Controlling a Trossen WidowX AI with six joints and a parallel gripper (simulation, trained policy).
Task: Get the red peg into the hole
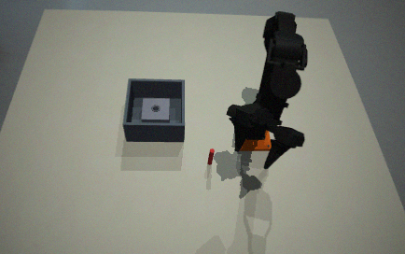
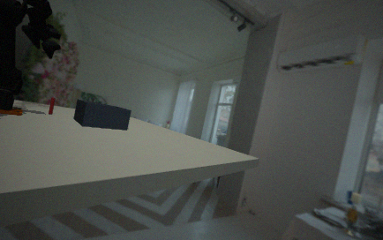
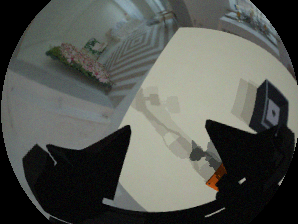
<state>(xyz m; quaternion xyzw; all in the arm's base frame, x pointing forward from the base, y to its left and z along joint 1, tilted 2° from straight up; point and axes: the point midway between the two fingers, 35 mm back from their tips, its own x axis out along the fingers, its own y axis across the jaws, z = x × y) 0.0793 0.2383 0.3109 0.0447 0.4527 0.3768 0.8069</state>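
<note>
My gripper tip is now 6 cm short of the red peg, 15 cm to the left of it and 25 cm above it. Also, from my gripper tip: grey plate: 24 cm ahead, 32 cm to the right, 25 cm below; then dark box: 24 cm ahead, 32 cm to the right, 27 cm below.
</note>
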